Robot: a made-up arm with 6 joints.
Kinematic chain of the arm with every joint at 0, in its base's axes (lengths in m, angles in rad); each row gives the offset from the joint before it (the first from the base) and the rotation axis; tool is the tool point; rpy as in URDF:
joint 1: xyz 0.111 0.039 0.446 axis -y
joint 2: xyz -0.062 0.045 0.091 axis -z
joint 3: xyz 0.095 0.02 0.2 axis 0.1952 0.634 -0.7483
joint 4: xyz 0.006 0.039 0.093 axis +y
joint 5: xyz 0 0.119 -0.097 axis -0.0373 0.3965 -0.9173
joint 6: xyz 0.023 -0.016 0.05 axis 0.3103 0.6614 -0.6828
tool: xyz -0.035 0.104 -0.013 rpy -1.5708 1.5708 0
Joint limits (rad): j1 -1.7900..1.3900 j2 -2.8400..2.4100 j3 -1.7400..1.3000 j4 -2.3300..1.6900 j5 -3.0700..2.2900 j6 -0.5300..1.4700
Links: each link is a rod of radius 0.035 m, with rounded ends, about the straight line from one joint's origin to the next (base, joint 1, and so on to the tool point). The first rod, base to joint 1, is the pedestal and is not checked.
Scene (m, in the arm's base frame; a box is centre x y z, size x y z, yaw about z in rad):
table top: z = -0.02
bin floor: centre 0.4 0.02 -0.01 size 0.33 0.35 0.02 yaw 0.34
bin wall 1: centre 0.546 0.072 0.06 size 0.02 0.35 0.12 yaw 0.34
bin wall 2: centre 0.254 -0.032 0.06 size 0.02 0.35 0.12 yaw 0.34
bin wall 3: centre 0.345 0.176 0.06 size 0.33 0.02 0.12 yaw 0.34
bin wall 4: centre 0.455 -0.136 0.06 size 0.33 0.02 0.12 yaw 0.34
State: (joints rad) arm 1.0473 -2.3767 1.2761 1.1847 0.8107 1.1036
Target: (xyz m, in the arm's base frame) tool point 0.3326 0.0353 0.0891
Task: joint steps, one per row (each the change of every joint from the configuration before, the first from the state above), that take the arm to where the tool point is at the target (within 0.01 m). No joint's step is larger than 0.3 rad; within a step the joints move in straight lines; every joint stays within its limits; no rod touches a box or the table.
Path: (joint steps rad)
1: -0.2837 0.2852 0.0024 -0.0485 -0.1445 0.0153
2: -0.2838 0.2851 0.0024 -0.0485 -0.1444 0.0152
3: -0.2837 0.2852 0.0024 -0.0485 -0.1445 0.0153
4: -0.2837 0.2851 0.0024 -0.0484 -0.1445 0.0152
5: -0.2838 0.2852 0.0024 -0.0485 -0.1445 0.0153
6: -0.2837 0.2852 0.0023 -0.0485 -0.1444 0.0152
7: -0.2837 0.2851 0.0024 -0.0485 -0.1445 0.0153
8: -0.2837 0.2852 0.0024 -0.0485 -0.1445 0.0152
9: -0.2838 0.2851 0.0024 -0.0485 -0.1444 0.0153
10: -0.2837 0.2852 0.0024 -0.0484 -0.1445 0.0152

